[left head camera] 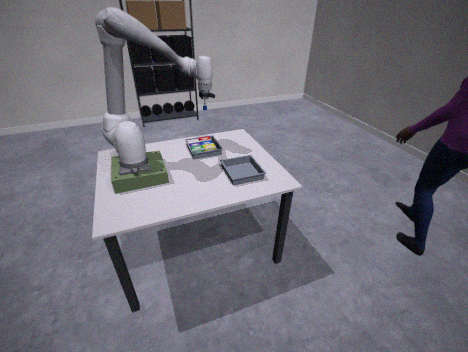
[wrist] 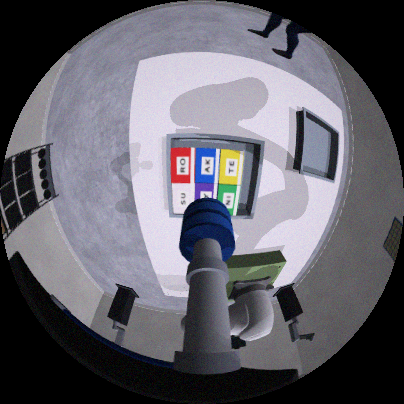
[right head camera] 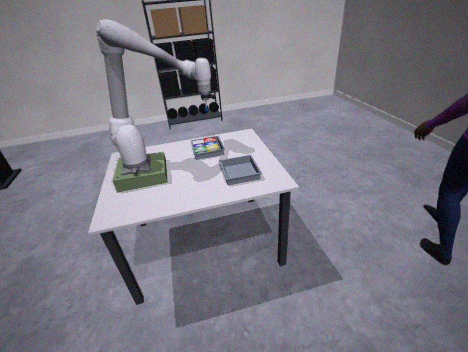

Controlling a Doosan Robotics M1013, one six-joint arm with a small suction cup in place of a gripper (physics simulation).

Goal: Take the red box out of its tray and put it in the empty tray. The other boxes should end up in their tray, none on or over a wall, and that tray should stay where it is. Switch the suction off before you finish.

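Frame: origin at the arm's base, x back, y left, z down, level; millimetres.
Seen in the pictures: hand, tool point: [left head camera: 205,109] [wrist: 206,219] [right head camera: 206,110]; arm's base, link origin: [left head camera: 134,166] [wrist: 248,288] [right head camera: 136,166].
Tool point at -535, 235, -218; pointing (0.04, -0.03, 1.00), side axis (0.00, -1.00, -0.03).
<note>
Offsets run from my tool point to a thing's middle, as dx, dy, dz. Level surfaces: height alone.
The red box {+1, +47, +271} [left head camera: 204,138] [right head camera: 210,140] [wrist: 180,153] lies in a corner of the grey tray {+35, -34, +274} [left head camera: 208,154] [right head camera: 209,156] [wrist: 215,138], beside the blue box {+2, -13, +275} [wrist: 205,153] and the white box {+90, +48, +274} [wrist: 177,191]. The yellow box {+3, -73, +274} [wrist: 229,154], purple box {+91, -12, +276} [wrist: 204,187] and green box {+92, -72, +273} [wrist: 227,189] share the tray; the cup partly hides the purple one in the wrist view. The empty tray {-112, -426, +274} [left head camera: 243,170] [right head camera: 240,170] [wrist: 317,145] stands apart on the table. My gripper [left head camera: 205,108] [right head camera: 206,109] [wrist: 207,227], a blue suction cup, hangs high above the table with nothing on it.
The arm stands on a green base block [left head camera: 140,181] [right head camera: 142,180] [wrist: 257,260] on the white table {dz +299} [left head camera: 150,210] [right head camera: 150,207] [wrist: 200,67]. A person [left head camera: 424,200] [right head camera: 448,205] [wrist: 294,35] stands on the floor beyond it. A shelf rack [left head camera: 165,93] [right head camera: 192,96] is by the wall.
</note>
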